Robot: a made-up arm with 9 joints.
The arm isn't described. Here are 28 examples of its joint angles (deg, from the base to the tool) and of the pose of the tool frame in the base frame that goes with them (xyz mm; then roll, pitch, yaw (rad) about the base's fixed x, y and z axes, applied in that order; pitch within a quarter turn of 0, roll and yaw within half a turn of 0).
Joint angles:
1: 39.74 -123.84 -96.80 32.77 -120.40 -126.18 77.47 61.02 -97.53
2: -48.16 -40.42 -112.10 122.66 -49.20 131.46 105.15 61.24 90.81
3: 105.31 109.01 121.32 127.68 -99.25 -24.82 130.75 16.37 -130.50
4: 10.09 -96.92 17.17 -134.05 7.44 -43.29 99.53 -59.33 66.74
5: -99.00 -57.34 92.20 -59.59 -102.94 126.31 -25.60 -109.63 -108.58
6: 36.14 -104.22 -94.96 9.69 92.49 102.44 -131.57 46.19 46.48
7: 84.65 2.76 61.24 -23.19 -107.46 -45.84 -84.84 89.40 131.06
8: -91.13 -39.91 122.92 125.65 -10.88 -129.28 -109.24 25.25 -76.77
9: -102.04 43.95 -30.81 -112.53 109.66 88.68 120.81 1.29 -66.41
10: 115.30 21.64 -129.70 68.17 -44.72 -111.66 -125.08 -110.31 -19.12
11: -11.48 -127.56 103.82 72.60 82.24 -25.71 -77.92 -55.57 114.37
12: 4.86 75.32 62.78 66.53 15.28 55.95 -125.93 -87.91 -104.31
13: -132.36 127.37 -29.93 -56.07 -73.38 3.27 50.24 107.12 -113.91
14: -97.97 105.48 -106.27 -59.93 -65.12 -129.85 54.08 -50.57 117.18
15: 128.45 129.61 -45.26 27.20 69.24 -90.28 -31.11 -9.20 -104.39
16: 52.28 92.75 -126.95 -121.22 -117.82 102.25 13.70 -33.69 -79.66
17: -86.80 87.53 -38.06 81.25 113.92 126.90 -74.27 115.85 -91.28
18: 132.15 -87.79 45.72 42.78 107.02 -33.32 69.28 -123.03 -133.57
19: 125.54 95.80 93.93 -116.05 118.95 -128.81 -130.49 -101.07 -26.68
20: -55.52 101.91 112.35 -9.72 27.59 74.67 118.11 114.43 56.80
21: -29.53 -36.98 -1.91 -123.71 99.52 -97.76 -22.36 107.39 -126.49
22: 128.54 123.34 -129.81 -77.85 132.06 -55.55 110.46 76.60 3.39
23: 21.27 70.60 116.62 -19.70 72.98 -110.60 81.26 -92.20 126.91
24: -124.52 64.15 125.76 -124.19 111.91 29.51 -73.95 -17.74 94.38
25: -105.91 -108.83 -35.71 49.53 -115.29 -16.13 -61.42 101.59 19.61
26: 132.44 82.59 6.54 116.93 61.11 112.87 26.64 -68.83 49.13
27: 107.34 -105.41 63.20 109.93 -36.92 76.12 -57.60 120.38 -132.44
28: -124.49 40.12 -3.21 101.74 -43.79 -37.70 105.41 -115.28 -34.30
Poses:
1: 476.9 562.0 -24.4 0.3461 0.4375 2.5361
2: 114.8 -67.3 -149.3 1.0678 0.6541 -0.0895
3: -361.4 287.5 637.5 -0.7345 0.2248 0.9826
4: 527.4 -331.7 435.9 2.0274 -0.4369 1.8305
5: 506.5 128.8 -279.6 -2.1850 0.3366 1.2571
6: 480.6 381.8 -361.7 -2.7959 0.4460 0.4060
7: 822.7 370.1 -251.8 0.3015 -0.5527 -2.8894
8: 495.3 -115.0 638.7 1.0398 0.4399 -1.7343
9: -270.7 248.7 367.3 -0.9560 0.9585 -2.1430
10: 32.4 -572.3 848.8 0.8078 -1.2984 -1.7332
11: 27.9 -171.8 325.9 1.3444 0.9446 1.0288
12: -73.8 -103.0 -398.8 -0.9882 -0.4871 1.8411
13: 156.2 749.1 225.0 1.3219 -0.3379 0.7159
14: 160.5 794.7 89.4 0.1268 -0.2035 -0.9080
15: -157.1 -79.8 144.6 1.5332 -0.7935 -1.4146
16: -414.1 -63.9 643.4 2.6604 0.3548 -2.5408
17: 130.7 528.2 731.3 1.5588 0.4352 0.9651
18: 325.6 30.4 -101.6 -1.7060 0.0650 1.7621
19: 47.0 440.2 -375.0 0.3235 0.6137 -0.4028
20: -357.5 -276.7 -116.8 -0.3431 -0.9420 1.3276
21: -310.5 -343.1 -314.7 -1.4700 -0.7429 -2.6291
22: -165.8 -311.2 420.8 -0.8085 -0.1334 -0.7148
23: -205.4 -103.6 137.3 0.8194 0.1396 -2.5721
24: -281.7 -250.2 106.4 2.2493 -1.0829 2.8466
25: 280.9 138.6 728.4 -1.5356 0.1486 1.6771
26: -36.1 147.6 -233.3 -2.6764 1.0705 -1.7775
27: -217.3 -237.0 -196.1 2.9288 1.1827 -1.4850
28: -475.5 405.0 505.3 -2.1716 0.2673 -1.3665
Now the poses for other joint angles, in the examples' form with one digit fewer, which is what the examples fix.
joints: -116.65 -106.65 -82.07 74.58 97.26 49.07 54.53 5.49 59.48
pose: 321 -298 17 -2.780 -0.121 1.177
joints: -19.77 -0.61 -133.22 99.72 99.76 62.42 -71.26 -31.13 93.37
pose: -178 495 -97 3.023 -0.857 0.179
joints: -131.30 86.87 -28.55 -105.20 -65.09 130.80 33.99 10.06 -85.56
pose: -389 401 9 -3.032 0.370 -2.252
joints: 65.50 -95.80 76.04 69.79 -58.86 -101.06 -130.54 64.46 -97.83
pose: -80 -858 -424 -2.154 0.657 1.343
